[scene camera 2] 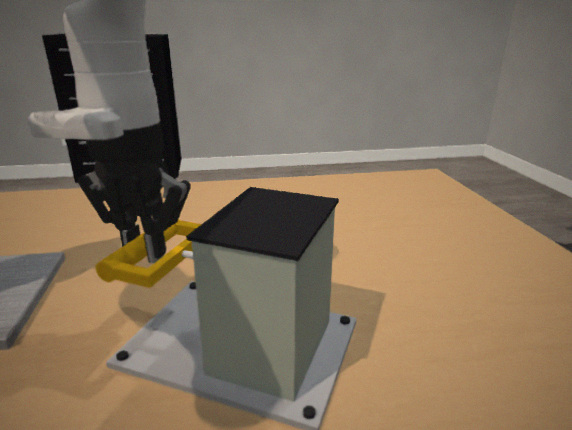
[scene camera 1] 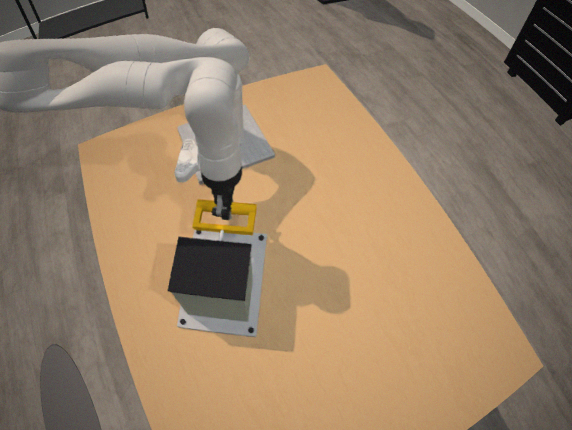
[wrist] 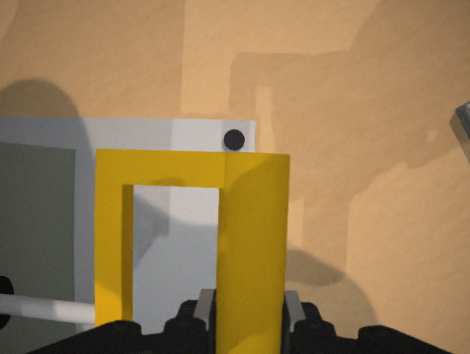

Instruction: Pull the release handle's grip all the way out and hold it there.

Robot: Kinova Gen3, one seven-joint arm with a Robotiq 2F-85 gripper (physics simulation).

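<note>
The release handle's yellow rectangular grip (scene camera 1: 240,230) (scene camera 2: 122,270) (wrist: 252,225) is held level beside the pale green housing (scene camera 2: 245,310) (wrist: 35,210), with a gap between them. A white rod (scene camera 1: 222,235) (scene camera 2: 187,254) (wrist: 55,307) shows across the gap and joins the grip's inner bar. My gripper (scene camera 1: 221,212) (scene camera 2: 141,245) (wrist: 248,312) points down and is shut on the grip's outer bar, one finger inside the opening and one outside. The housing has a black top (scene camera 1: 212,267) (scene camera 2: 265,222). The rod's far end is hidden in scene camera 1 and 2.
The housing stands on a grey base plate (scene camera 1: 259,280) (scene camera 2: 160,330) (wrist: 200,132) with black corner bolts, on the orange-tan table top (scene camera 1: 380,280) (scene camera 2: 450,300). A grey slab (scene camera 1: 257,145) (scene camera 2: 30,290) lies on the grip's side of the housing. A black cabinet (scene camera 1: 545,60) stands on the floor beyond.
</note>
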